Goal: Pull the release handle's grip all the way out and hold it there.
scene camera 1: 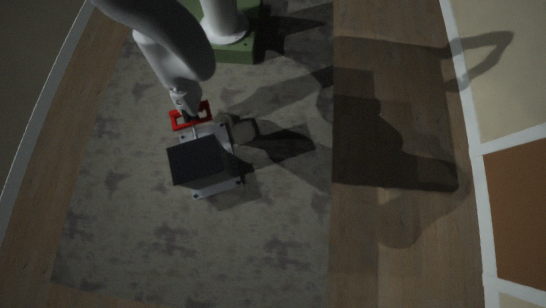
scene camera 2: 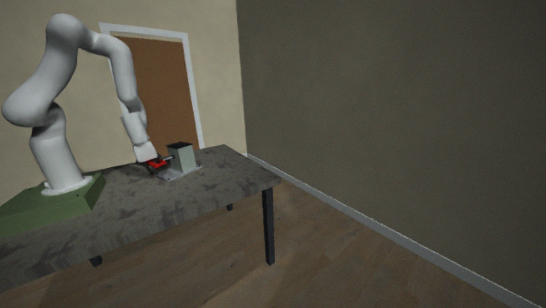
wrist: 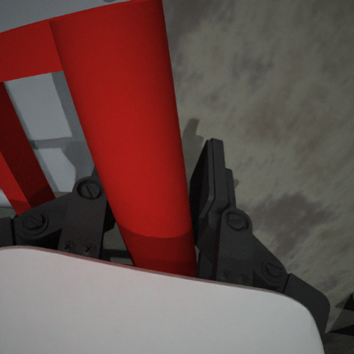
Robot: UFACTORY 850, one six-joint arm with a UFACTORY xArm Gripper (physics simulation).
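Observation:
The release handle's red grip (scene camera 1: 207, 110) (scene camera 2: 159, 163) (wrist: 125, 110) is a rectangular frame with a thick round bar. It stands out from the dark-topped box (scene camera 1: 196, 159) (scene camera 2: 185, 159) on a visible metal rod (scene camera 1: 195, 133) (scene camera 2: 169, 158). My gripper (scene camera 1: 190, 118) (wrist: 168, 151) points down at the grip, with the round bar between its fingers, and is shut on it. In the wrist view the bar slants between the fingers; the right finger lies along its side, and the left fingertip is hidden behind the bar.
The box stands on a light grey base plate (scene camera 1: 216, 190) (scene camera 2: 172, 176) with bolts at its corners, on the grey mottled table (scene camera 1: 150, 260) (scene camera 2: 215, 187). The arm's green base block (scene camera 1: 235, 55) (scene camera 2: 55, 215) stands behind the grip. Dark arm shadows cross the table and floor.

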